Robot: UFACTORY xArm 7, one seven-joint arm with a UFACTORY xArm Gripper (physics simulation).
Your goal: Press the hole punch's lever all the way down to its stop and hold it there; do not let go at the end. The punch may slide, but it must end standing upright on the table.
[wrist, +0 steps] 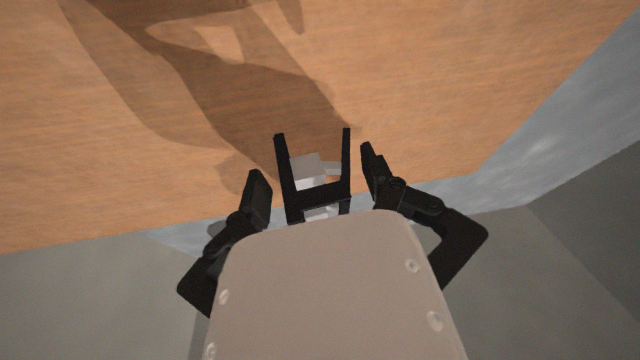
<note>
In view: my gripper (312, 168) and a hole punch (306, 196).
</note>
